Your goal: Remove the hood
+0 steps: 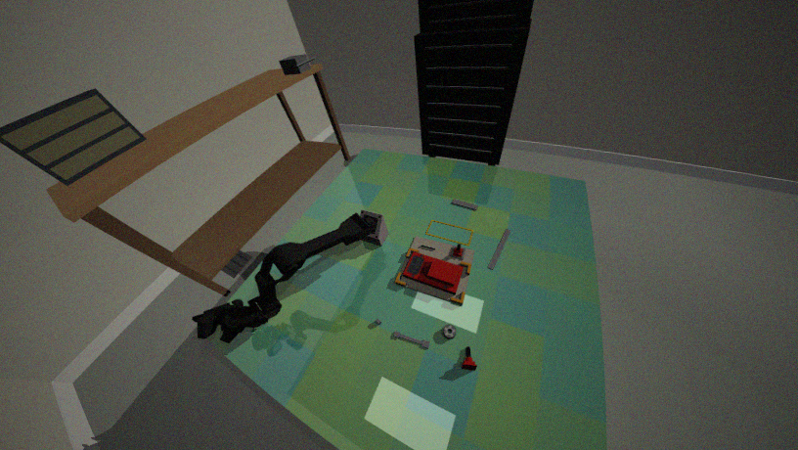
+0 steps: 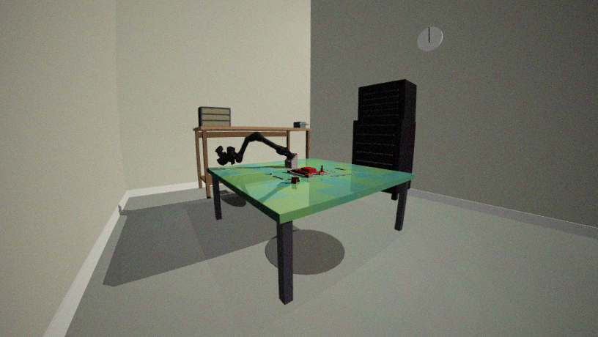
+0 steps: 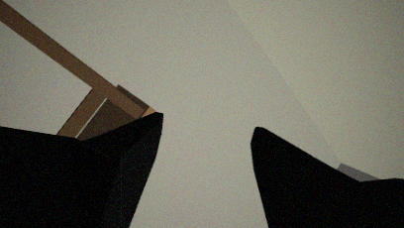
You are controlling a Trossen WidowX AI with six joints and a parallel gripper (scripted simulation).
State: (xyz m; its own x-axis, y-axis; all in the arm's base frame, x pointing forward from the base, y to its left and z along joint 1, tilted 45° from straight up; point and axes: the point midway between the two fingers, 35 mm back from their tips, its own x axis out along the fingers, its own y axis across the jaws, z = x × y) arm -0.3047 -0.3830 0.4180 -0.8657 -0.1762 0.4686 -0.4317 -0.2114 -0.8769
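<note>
Now: the red hood 670 mm ahead of my gripper tip, 510 mm to the left of it and 100 mm below it.
</note>
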